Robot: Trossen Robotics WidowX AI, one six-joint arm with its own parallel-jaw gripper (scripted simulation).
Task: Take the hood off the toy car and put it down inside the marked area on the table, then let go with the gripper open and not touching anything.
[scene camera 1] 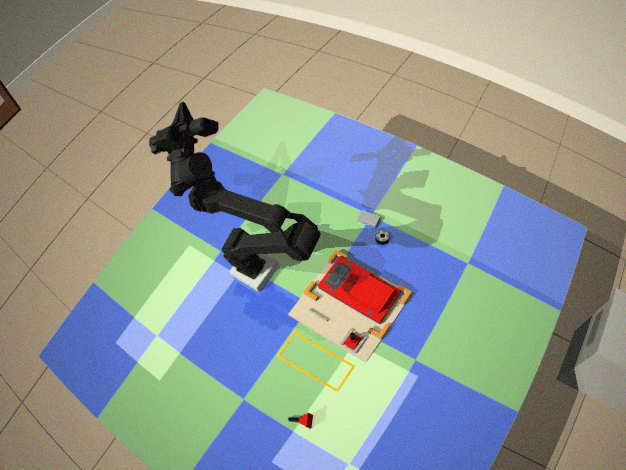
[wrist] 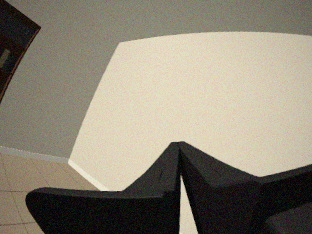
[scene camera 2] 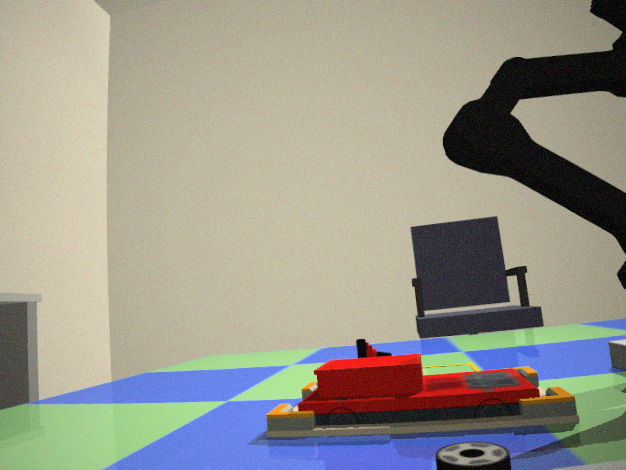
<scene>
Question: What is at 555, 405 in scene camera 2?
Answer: A beige base plate.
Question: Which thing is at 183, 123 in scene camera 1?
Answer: My gripper.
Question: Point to a beige base plate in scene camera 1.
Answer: At 324, 314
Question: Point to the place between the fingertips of my gripper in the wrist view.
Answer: At 177, 148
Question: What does my gripper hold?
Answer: Nothing.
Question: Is my gripper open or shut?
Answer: Shut.
</scene>
